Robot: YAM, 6 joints.
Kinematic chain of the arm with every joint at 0, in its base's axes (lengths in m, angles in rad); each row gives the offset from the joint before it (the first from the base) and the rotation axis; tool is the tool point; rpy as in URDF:
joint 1: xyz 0 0 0.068 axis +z
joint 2: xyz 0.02 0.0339 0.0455 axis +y
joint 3: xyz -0.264 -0.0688 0 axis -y
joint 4: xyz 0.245 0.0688 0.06 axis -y
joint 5: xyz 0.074 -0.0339 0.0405 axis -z
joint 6: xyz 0.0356 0 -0.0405 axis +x
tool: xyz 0 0 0 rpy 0 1.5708 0
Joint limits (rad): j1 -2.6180..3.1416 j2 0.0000..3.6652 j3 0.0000..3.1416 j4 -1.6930..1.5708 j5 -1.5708..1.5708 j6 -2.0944..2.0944
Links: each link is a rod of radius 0.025 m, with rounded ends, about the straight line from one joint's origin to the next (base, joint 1, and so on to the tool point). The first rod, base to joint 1, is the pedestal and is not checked.
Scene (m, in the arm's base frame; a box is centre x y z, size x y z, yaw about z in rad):
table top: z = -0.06
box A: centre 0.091 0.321 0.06 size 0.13 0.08 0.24 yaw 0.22
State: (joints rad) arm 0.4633 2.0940 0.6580 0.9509 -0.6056 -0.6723
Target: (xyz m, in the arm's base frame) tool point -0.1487 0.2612 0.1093
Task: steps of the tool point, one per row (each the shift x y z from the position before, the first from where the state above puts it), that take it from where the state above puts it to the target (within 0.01 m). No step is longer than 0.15 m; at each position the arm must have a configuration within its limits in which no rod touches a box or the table.
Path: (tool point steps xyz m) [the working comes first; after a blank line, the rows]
Joints at the target: 2.0055 1.8438 0.5053 0.9916 -0.7728 -0.6723
Straight joint move there: touches box A.

1: -0.0665 0.0449 0.0737
2: -0.0818 0.0099 0.0582
3: -0.0786 -0.0246 0.0379
4: -0.0600 -0.0497 0.0157
5: -0.0312 0.0593 -0.0222
6: -0.0550 0.0425 -0.0466
7: -0.0668 0.0108 -0.0667

